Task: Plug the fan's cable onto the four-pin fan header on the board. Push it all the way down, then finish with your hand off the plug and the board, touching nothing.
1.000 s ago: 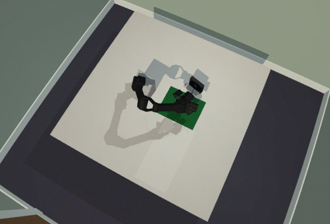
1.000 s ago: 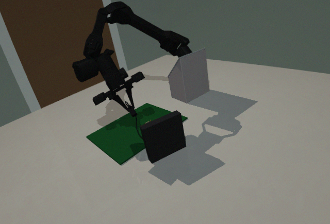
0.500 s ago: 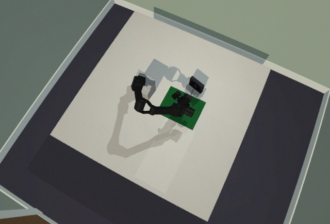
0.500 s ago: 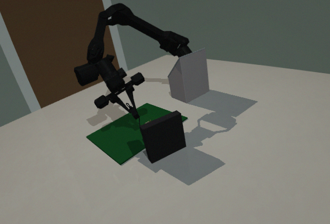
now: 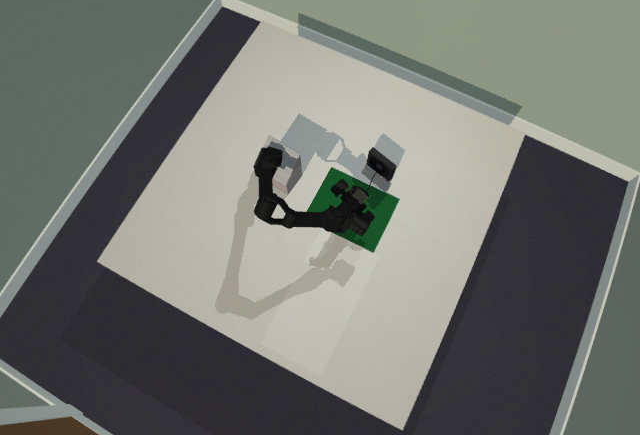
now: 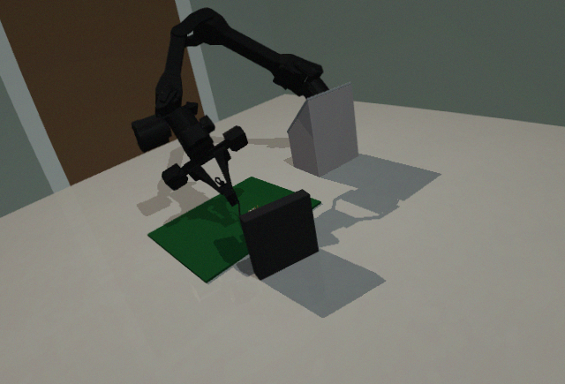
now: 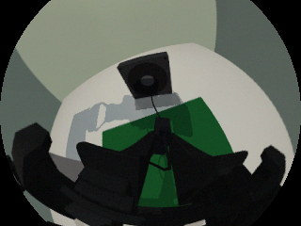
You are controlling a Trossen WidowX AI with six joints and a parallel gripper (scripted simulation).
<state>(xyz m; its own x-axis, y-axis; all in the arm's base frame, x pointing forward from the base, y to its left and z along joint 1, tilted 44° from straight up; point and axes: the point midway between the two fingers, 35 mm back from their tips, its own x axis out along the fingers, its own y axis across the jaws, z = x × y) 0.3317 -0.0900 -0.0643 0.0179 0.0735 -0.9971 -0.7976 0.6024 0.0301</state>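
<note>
My gripper tip is 2 cm past the green board, 3 cm to the left of it and 10 cm above it. Round my gripper tip: pale fan header: 4 cm behind, 1 cm to the left, 9 cm below; dark plug: 1 cm below; black square fan: 2 cm ahead, 15 cm to the left, 3 cm below.
</note>
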